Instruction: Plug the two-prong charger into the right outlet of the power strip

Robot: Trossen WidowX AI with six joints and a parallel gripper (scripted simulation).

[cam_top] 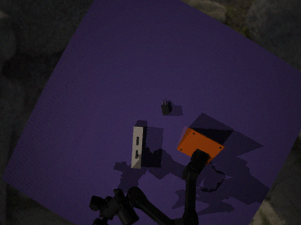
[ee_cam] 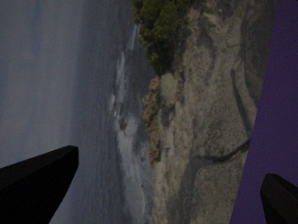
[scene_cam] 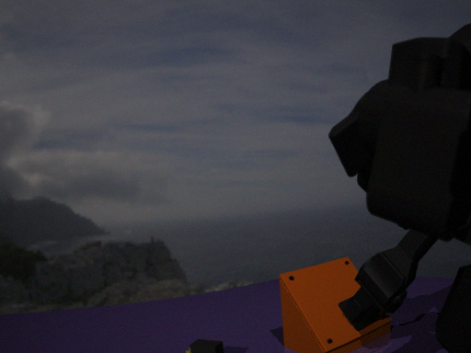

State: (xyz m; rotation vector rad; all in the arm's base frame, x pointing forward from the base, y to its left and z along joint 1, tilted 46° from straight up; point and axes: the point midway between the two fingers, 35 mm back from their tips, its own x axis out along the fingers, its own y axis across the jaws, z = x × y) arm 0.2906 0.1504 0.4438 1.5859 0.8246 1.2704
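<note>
My gripper tip is now 590 mm to the left of the black two-prong charger, 210 mm above it and 50 mm past it.
</note>
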